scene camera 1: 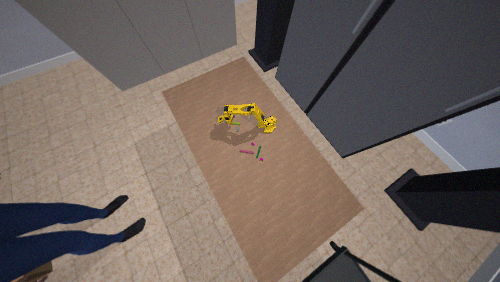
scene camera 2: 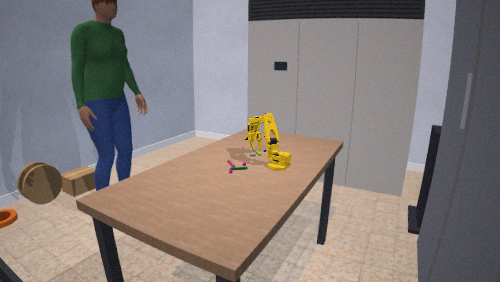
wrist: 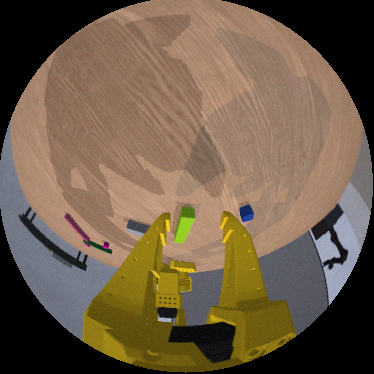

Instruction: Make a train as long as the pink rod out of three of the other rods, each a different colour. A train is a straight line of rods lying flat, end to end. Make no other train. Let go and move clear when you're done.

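Frame: origin at the arm's base, x right, y back, z down, level; metres.
Seen in the pictures: hand, its tool point: (scene camera 1: 231, 123) (scene camera 2: 253, 149) (wrist: 169, 219); arm's base, origin of its link: (scene camera 1: 264, 127) (scene camera 2: 275, 166) (wrist: 168, 262).
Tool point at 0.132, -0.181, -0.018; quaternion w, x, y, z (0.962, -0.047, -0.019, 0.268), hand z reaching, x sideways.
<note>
Pixels of each thing's top centre, then the offset from my tool point to it, as dx, dy, dz. Level surfaces: height alone.
- pink rod, centre of its top: (wrist: 76, 231) (scene camera 2: 231, 162) (scene camera 1: 246, 151) -0.215, -0.012, +0.008
- dark green rod, centre of its top: (wrist: 95, 247) (scene camera 2: 238, 167) (scene camera 1: 258, 151) -0.255, +0.053, +0.008
- lime rod, centre of its top: (wrist: 182, 232) (scene camera 2: 258, 152) (scene camera 1: 236, 123) -0.010, +0.033, +0.008
- grey rod, centre of its top: (wrist: 139, 233) (scene camera 2: 252, 154) -0.051, +0.020, +0.008
- short blue rod, centre of its top: (wrist: 247, 217) (scene camera 2: 264, 150) +0.048, +0.043, +0.008
- wooden table, height of its surface: dz +0.017
The pink rod (scene camera 1: 246, 151) (scene camera 2: 231, 163) (wrist: 76, 226) lies flat near the dark green rod (scene camera 1: 258, 152) (scene camera 2: 239, 168) (wrist: 98, 246), roughly crosswise to it. One short magenta rod (scene camera 1: 252, 144) (scene camera 2: 244, 164) (wrist: 106, 245) and another short magenta rod (scene camera 1: 261, 159) (scene camera 2: 230, 171) lie near the green rod's two ends. A lime rod (scene camera 1: 236, 124) (scene camera 2: 258, 153) (wrist: 184, 230), a grey rod (scene camera 2: 253, 155) (wrist: 136, 227) and a short blue rod (scene camera 2: 265, 150) (wrist: 246, 213) lie apart. My gripper (scene camera 1: 223, 119) (scene camera 2: 256, 148) (wrist: 196, 215) is open and empty above the table; the lime rod shows between its jaws, untouched.
The wooden table (scene camera 1: 280, 200) (scene camera 2: 200, 210) (wrist: 135, 65) carries the rods and the yellow arm's base (scene camera 1: 268, 125) (scene camera 2: 279, 162). The arm's shadow falls over the table around the grey rod. A person (scene camera 2: 102, 65) stands beyond the table.
</note>
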